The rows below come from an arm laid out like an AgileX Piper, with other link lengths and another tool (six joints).
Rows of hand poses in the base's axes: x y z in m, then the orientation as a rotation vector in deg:
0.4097, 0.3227, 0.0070, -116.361, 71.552, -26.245
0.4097, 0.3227, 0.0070, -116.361, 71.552, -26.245
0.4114, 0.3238, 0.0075, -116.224, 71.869, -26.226
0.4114, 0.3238, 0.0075, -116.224, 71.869, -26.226
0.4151, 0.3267, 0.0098, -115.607, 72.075, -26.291
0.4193, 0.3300, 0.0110, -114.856, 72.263, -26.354
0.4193, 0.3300, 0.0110, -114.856, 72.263, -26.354
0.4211, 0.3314, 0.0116, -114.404, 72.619, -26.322
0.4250, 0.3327, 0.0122, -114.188, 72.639, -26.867
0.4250, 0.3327, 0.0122, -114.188, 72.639, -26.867
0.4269, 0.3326, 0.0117, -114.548, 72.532, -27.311
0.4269, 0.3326, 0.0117, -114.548, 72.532, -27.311
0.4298, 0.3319, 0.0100, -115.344, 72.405, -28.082
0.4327, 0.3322, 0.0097, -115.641, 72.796, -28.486
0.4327, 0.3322, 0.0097, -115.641, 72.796, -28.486
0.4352, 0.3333, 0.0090, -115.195, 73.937, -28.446
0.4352, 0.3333, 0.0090, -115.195, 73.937, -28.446
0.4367, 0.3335, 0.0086, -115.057, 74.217, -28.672
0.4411, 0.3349, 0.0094, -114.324, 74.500, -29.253
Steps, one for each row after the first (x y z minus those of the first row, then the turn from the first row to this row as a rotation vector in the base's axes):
0.0000, 0.0000, 0.0000, 0.000, 0.000, 0.000
0.0017, 0.0011, 0.0005, 0.060, 0.095, -0.244
0.0017, 0.0011, 0.0005, 0.060, 0.095, -0.244
0.0054, 0.0040, 0.0028, 0.472, -0.121, -0.562
0.0096, 0.0073, 0.0040, 0.992, -0.405, -0.904
0.0096, 0.0073, 0.0040, 0.992, -0.405, -0.904
0.0114, 0.0087, 0.0046, 1.294, -0.424, -1.254
0.0153, 0.0100, 0.0052, 1.190, -0.803, -1.487
0.0153, 0.0100, 0.0052, 1.190, -0.803, -1.487
0.0172, 0.0099, 0.0047, 0.712, -0.928, -1.451
0.0172, 0.0099, 0.0047, 0.712, -0.928, -1.451
0.0201, 0.0092, 0.0030, -0.264, -1.038, -1.384
0.0230, 0.0095, 0.0027, -0.765, -0.934, -1.689
0.0230, 0.0095, 0.0027, -0.765, -0.934, -1.689
0.0255, 0.0106, 0.0020, -0.611, -0.579, -2.561
0.0255, 0.0106, 0.0020, -0.611, -0.579, -2.561
0.0270, 0.0108, 0.0016, -0.669, -0.628, -2.853
0.0314, 0.0122, 0.0024, -0.447, -1.128, -3.410

